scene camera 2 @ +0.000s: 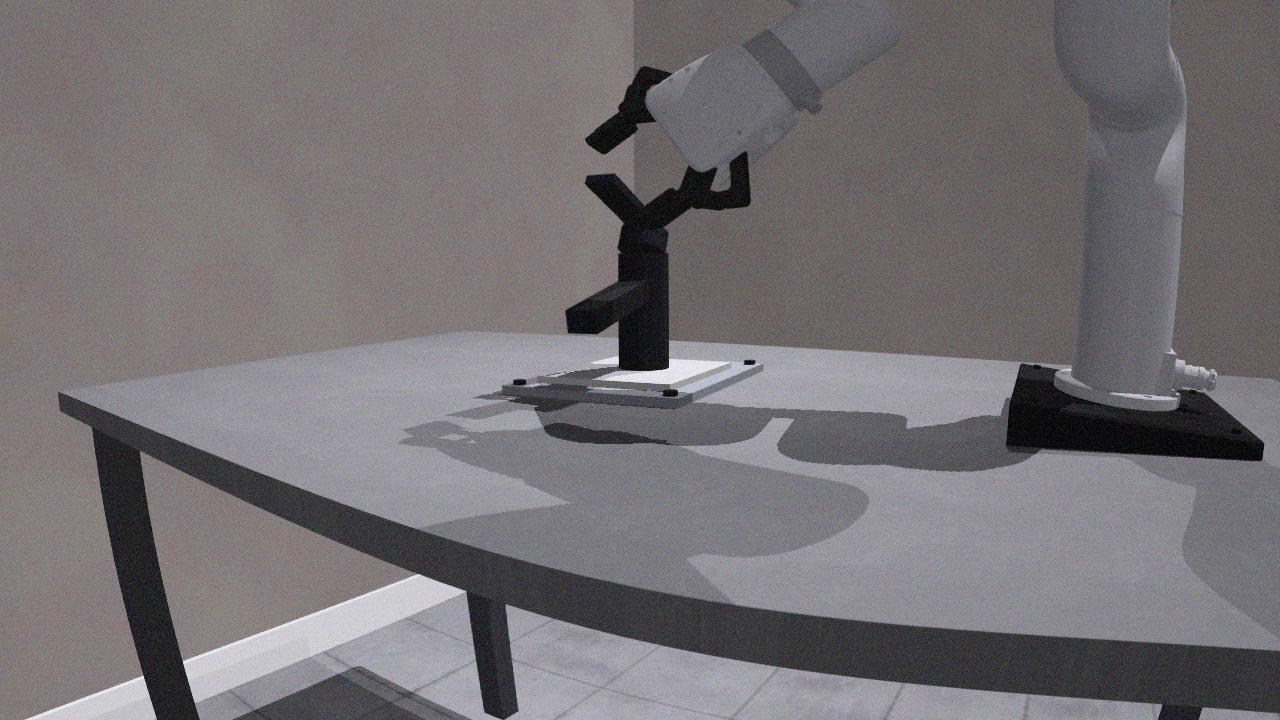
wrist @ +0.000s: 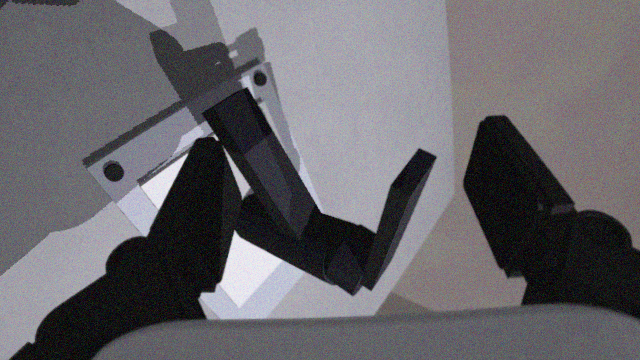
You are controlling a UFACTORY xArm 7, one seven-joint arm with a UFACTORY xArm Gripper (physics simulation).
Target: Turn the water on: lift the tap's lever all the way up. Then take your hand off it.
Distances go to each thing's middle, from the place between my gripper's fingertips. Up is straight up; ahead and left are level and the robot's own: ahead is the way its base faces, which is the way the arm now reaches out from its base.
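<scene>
I see the base plate [scene camera 2: 670, 398] 180 mm below my hand. The plate is also 50 mm ahead of my hand, and 110 mm to the right of it.
</scene>
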